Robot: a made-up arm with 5 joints.
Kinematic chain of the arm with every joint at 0, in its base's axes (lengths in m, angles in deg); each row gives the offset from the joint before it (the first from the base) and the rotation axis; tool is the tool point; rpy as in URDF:
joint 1: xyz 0 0 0.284 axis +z
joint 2: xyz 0 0 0 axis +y
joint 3: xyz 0.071 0 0.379 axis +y
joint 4: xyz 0.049 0 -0.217 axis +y
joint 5: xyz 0.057 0 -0.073 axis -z
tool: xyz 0 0 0 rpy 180 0 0
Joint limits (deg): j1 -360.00..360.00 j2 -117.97..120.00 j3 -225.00..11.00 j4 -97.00..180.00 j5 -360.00..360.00
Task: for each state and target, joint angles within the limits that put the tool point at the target. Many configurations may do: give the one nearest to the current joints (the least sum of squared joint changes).
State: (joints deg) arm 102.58 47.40 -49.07 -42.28 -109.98
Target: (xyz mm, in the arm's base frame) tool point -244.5 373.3 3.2
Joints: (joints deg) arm 123.22 80.73 -63.57 -36.53 -109.98
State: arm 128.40 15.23 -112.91 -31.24 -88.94
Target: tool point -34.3 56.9 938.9
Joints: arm 121.08 -11.83 -123.15 -35.59 -88.94
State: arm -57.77 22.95 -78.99 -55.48 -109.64
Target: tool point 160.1 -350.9 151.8
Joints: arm -65.47 58.71 -32.55 -44.00 -109.64
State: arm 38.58 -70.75 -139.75 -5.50 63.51
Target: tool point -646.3 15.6 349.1
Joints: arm -1.38 -82.56 -170.15 -30.44 63.51
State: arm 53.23 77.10 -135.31 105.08 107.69
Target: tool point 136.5 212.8 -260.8
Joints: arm 57.32 120.00 -111.98 68.84 107.69
